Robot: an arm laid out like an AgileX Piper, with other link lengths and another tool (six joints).
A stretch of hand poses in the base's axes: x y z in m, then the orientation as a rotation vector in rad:
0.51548, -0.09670, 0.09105, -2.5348, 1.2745, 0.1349
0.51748, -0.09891, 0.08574, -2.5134, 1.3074, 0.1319
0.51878, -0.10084, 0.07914, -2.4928, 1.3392, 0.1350
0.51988, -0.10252, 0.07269, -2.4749, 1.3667, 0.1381
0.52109, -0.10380, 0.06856, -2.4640, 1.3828, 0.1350
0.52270, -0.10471, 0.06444, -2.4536, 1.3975, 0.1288
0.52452, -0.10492, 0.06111, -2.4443, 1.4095, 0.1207
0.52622, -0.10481, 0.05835, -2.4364, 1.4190, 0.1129
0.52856, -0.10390, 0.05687, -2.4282, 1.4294, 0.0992
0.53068, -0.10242, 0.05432, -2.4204, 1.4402, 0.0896
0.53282, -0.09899, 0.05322, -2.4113, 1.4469, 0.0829
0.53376, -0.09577, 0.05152, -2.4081, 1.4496, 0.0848
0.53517, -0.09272, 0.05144, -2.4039, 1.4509, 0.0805
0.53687, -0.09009, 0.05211, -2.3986, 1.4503, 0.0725
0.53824, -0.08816, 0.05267, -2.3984, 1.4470, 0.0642
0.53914, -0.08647, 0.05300, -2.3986, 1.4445, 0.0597
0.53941, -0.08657, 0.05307, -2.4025, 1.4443, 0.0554
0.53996, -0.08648, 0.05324, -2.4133, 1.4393, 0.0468
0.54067, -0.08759, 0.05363, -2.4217, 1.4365, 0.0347
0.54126, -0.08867, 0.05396, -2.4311, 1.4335, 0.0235
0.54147, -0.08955, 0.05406, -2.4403, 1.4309, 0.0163
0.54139, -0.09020, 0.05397, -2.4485, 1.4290, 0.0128
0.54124, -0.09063, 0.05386, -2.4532, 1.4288, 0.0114
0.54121, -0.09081, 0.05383, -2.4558, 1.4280, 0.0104
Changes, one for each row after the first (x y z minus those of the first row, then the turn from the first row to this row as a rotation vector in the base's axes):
0.00200, -0.00221, -0.00531, 0.0036, 0.0006, -0.0273
0.00330, -0.00414, -0.01191, 0.0082, 0.0052, -0.0531
0.00440, -0.00582, -0.01836, 0.0121, 0.0096, -0.0754
0.00561, -0.00710, -0.02249, 0.0132, 0.0091, -0.0892
0.00722, -0.00801, -0.02661, 0.0136, 0.0063, -0.1023
0.00904, -0.00822, -0.02994, 0.0136, 0.0019, -0.1136
0.01074, -0.00811, -0.03270, 0.0136, -0.0027, -0.1229
0.01308, -0.00720, -0.03418, 0.0118, -0.0107, -0.1335
0.01520, -0.00572, -0.03673, 0.0105, -0.0159, -0.1438
0.01734, -0.00229, -0.03783, 0.0128, -0.0209, -0.1519
0.01828, 0.00093, -0.03953, 0.0146, -0.0198, -0.1545
0.01969, 0.00398, -0.03961, 0.0161, -0.0234, -0.1573
0.02139, 0.00661, -0.03894, 0.0182, -0.0303, -0.1599
0.02276, 0.00854, -0.03838, 0.0174, -0.0367, -0.1589
0.02366, 0.01023, -0.03805, 0.0170, -0.0402, -0.1579
0.02393, 0.01013, -0.03798, 0.0128, -0.0418, -0.1567
0.02448, 0.01022, -0.03781, 0.0039, -0.0453, -0.1506
0.02519, 0.00911, -0.03742, -0.0051, -0.0511, -0.1471
0.02578, 0.00803, -0.03709, -0.0145, -0.0560, -0.1429
0.02599, 0.00715, -0.03699, -0.0228, -0.0583, -0.1387
0.02591, 0.00650, -0.03708, -0.0295, -0.0583, -0.1349
0.02576, 0.00607, -0.03719, -0.0336, -0.0577, -0.1331
0.02573, 0.00589, -0.03722, -0.0356, -0.0577, -0.1318

